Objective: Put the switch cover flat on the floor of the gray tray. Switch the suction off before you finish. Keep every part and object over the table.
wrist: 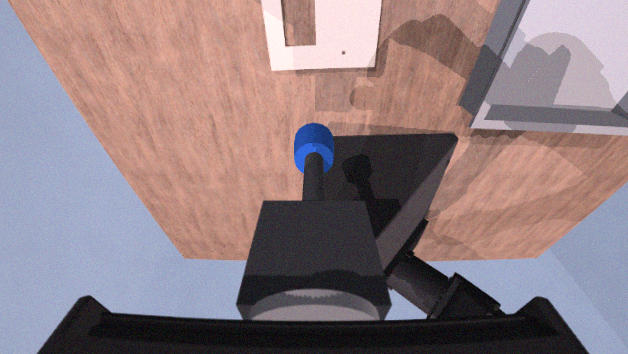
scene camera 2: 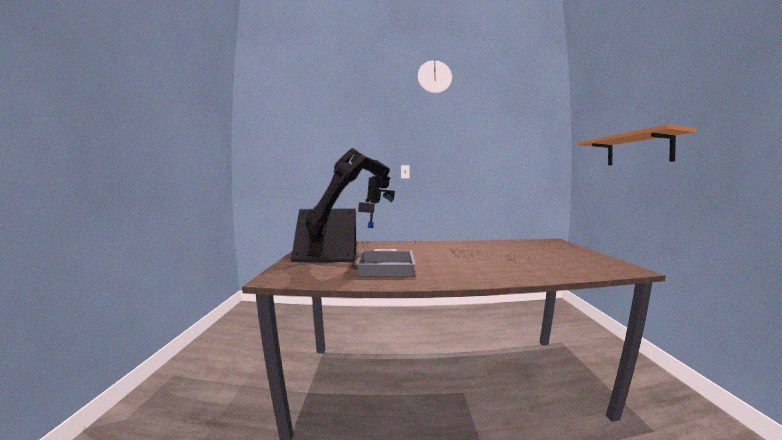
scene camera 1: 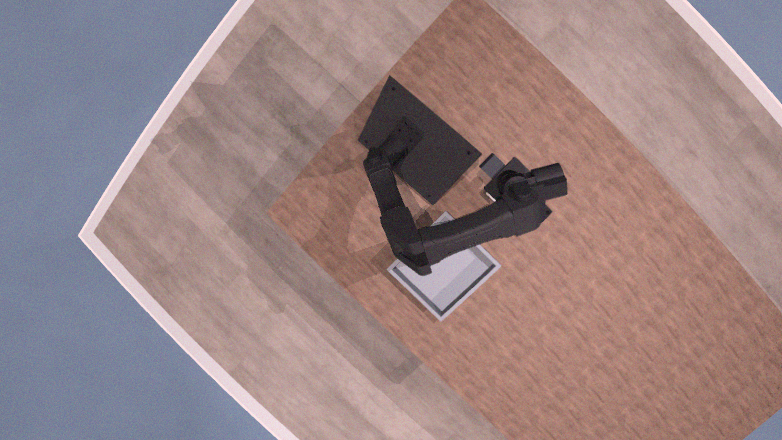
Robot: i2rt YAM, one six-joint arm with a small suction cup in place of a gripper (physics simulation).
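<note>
The white switch cover (scene camera 1: pixel 490 195) (scene camera 2: pixel 385 250) (wrist: pixel 345 30) lies flat on the table outside the gray tray, with a rectangular cutout. In scene camera 1 the arm hides most of it; in the wrist view its far part is cut off. The gray tray (scene camera 1: pixel 448 284) (scene camera 2: pixel 386 269) (wrist: pixel 575 20) stands beside it, partly under the arm in scene camera 1. My gripper, a blue suction cup (scene camera 2: pixel 370 224) (wrist: pixel 314 145), hangs above the table, apart from the cover, with nothing on it. The wrist hides the cup in scene camera 1.
The dark base plate (scene camera 1: pixel 437 142) (scene camera 2: pixel 339 235) (wrist: pixel 400 155) stands close to the tray and the cover. The arm's links pass over the tray. The table's left edge (scene camera 2: pixel 262 273) is near the base. A shelf (scene camera 2: pixel 637 135) and a clock (scene camera 2: pixel 434 76) are on the walls.
</note>
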